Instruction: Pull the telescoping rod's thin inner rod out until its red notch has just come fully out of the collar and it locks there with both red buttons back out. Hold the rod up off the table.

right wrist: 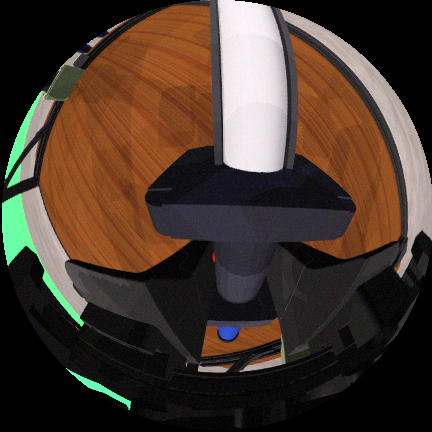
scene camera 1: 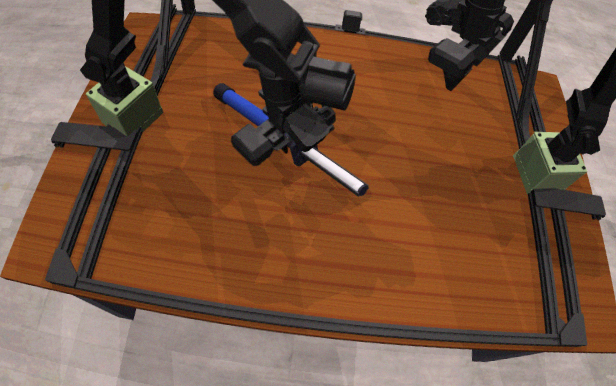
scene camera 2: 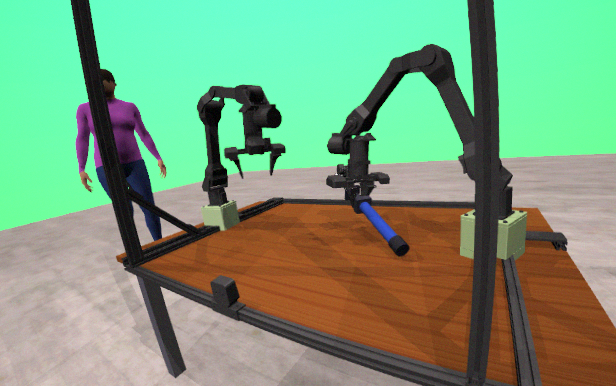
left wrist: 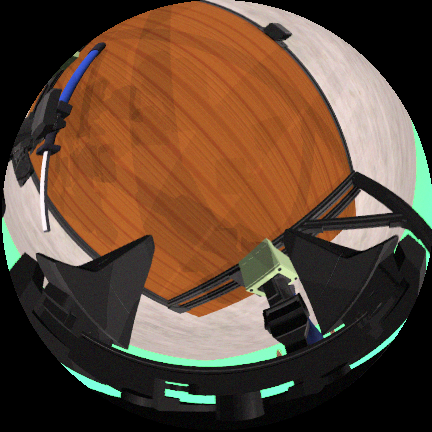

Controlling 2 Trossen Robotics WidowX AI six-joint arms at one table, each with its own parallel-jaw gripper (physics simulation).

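Observation:
The rod is held tilted above the table. Its blue tube [scene camera 1: 245,106] [scene camera 2: 380,225] [left wrist: 75,82] [right wrist: 228,332] has a black end cap. A dark flanged collar [right wrist: 250,220] joins it to the white, dark-edged inner rod [scene camera 1: 337,172] [left wrist: 45,195] [right wrist: 255,90]. My right gripper [scene camera 1: 295,150] [scene camera 2: 359,197] [right wrist: 236,232] is shut on the collar. A bit of one red button [right wrist: 214,256] shows beside a finger; the other is hidden, and no red notch shows. My left gripper [scene camera 1: 466,74] [scene camera 2: 257,175] [left wrist: 219,239] is open and empty, high above the table, away from the rod.
Dark rails [scene camera 1: 300,322] edge the wooden table [scene camera 1: 240,250] [scene camera 2: 300,280]. Upright frame posts [scene camera 2: 482,150] stand at its sides. A small black box [scene camera 1: 352,21] [scene camera 2: 224,291] sits on one rail. Both arms stand on green bases [scene camera 1: 125,107] [scene camera 1: 547,162]. A person [scene camera 2: 120,130] stands beyond the table.

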